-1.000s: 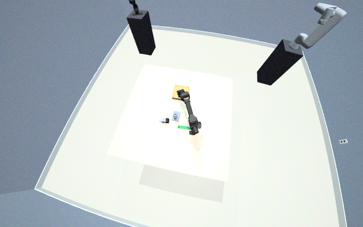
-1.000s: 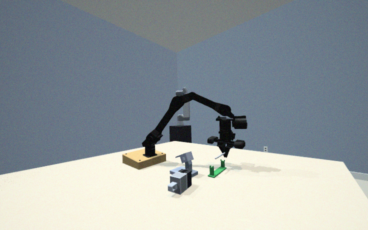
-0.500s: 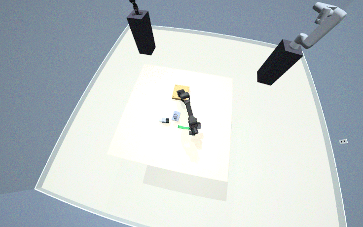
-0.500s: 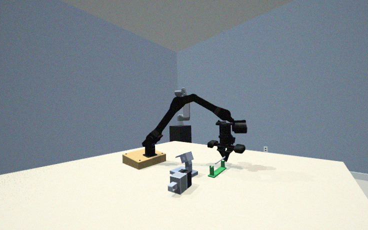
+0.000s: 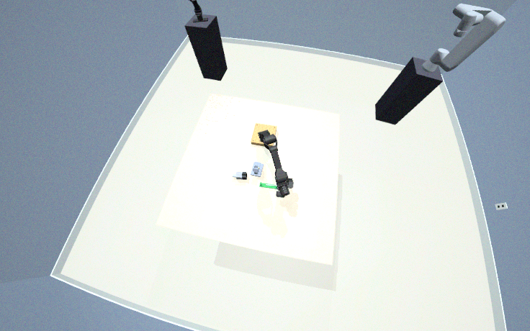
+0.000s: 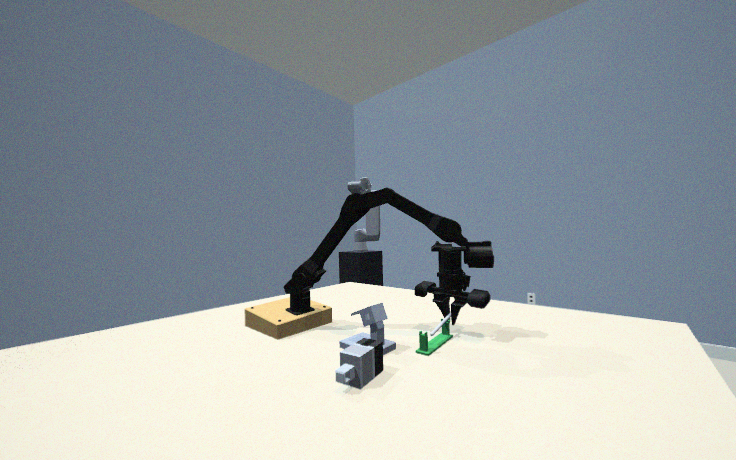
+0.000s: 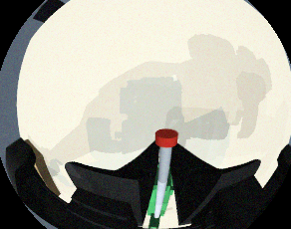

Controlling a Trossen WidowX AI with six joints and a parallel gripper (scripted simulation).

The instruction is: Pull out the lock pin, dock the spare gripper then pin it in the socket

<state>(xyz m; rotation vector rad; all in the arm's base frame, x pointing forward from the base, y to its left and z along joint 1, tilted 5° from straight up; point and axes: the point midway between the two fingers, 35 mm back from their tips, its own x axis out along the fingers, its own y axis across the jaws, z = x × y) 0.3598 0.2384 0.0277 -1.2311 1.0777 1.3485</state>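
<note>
Right now my gripper tip is 2 cm short of the green cradle and 10 cm to the left of it. Also, from my gripper tip: grey mount 8 cm behind, 22 cm to the right, 3 cm above; then spare gripper 34 cm to the right, 1 cm above.
</note>
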